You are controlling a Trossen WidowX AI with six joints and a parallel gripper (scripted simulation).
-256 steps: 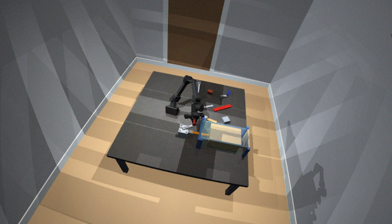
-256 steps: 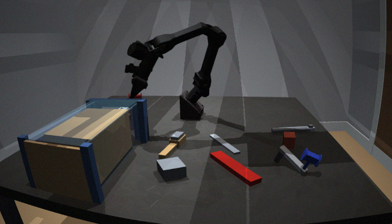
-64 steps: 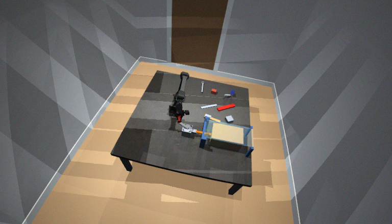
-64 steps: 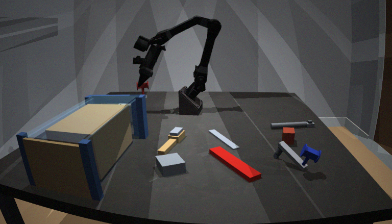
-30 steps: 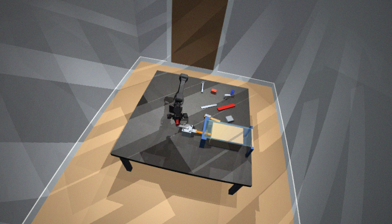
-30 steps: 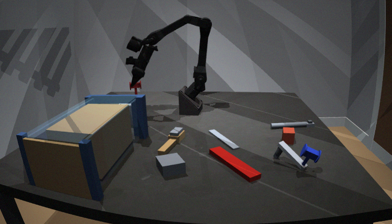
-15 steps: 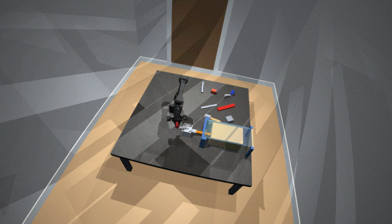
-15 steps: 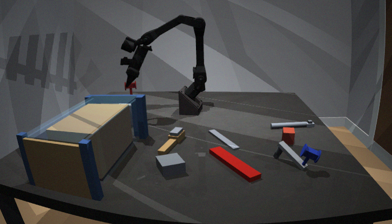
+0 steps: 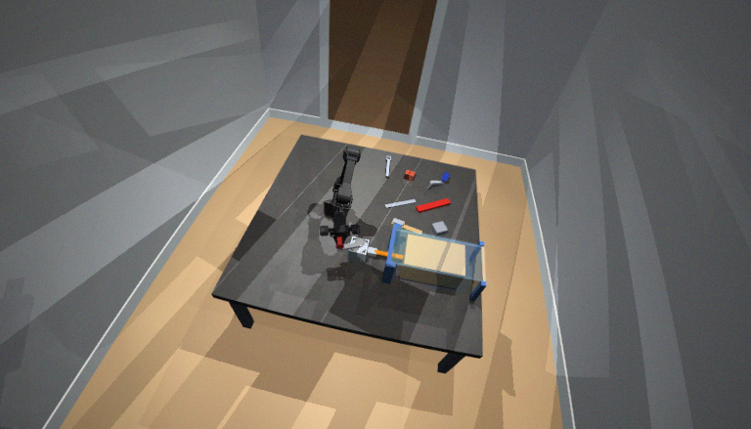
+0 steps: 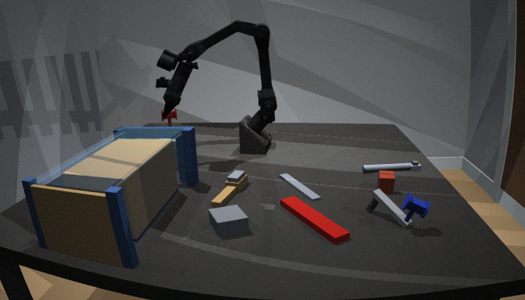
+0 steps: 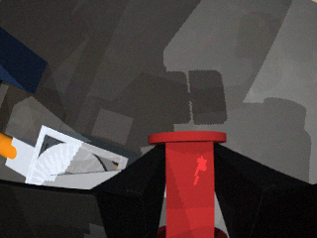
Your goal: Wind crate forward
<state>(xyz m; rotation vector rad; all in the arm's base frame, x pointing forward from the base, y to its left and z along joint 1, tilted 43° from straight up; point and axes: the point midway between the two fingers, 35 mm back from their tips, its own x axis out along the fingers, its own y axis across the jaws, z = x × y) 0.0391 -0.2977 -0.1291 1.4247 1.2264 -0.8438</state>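
Right now the grey winch is 110 mm below my gripper tip, 80 mm ahead of it and 50 mm to the left of it. Also, from my gripper tip: clear-panelled cubby 490 mm ahead, 30 mm below, 10 mm to the left; then red spool-shaped grip 20 mm to the left, 10 mm below; then wooden-handled tool 340 mm ahead, 270 mm to the left, 130 mm below.
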